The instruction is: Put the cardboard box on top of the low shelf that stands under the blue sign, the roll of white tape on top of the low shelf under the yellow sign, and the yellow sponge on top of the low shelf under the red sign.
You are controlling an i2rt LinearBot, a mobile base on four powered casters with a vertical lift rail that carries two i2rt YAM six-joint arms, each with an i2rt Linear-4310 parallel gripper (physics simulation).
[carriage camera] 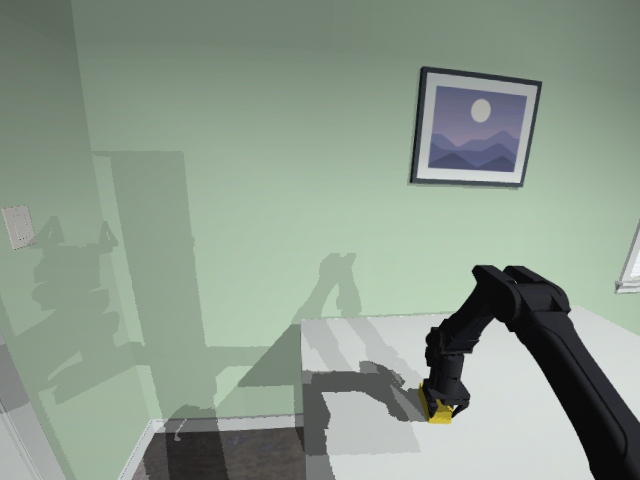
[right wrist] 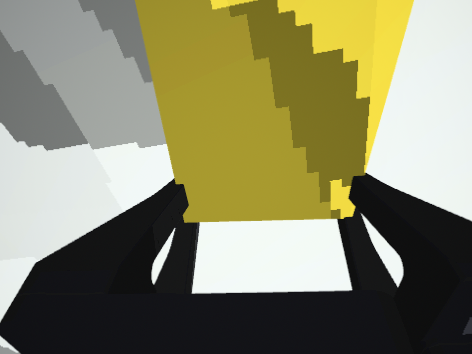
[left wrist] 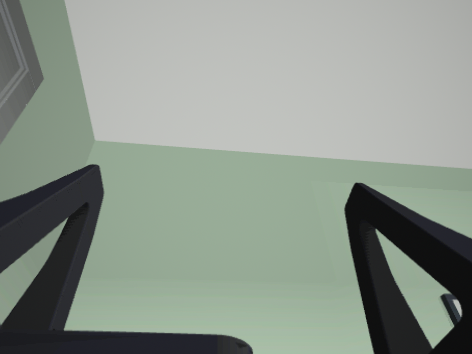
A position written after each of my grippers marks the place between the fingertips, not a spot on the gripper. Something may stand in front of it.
I see my left gripper (left wrist: 229, 187), my right gripper (carriage camera: 440, 416) and a yellow sponge (right wrist: 266, 117).
My right gripper also shows in the right wrist view (right wrist: 265, 174). The left wrist view misses the yellow sponge: it is out of frame.
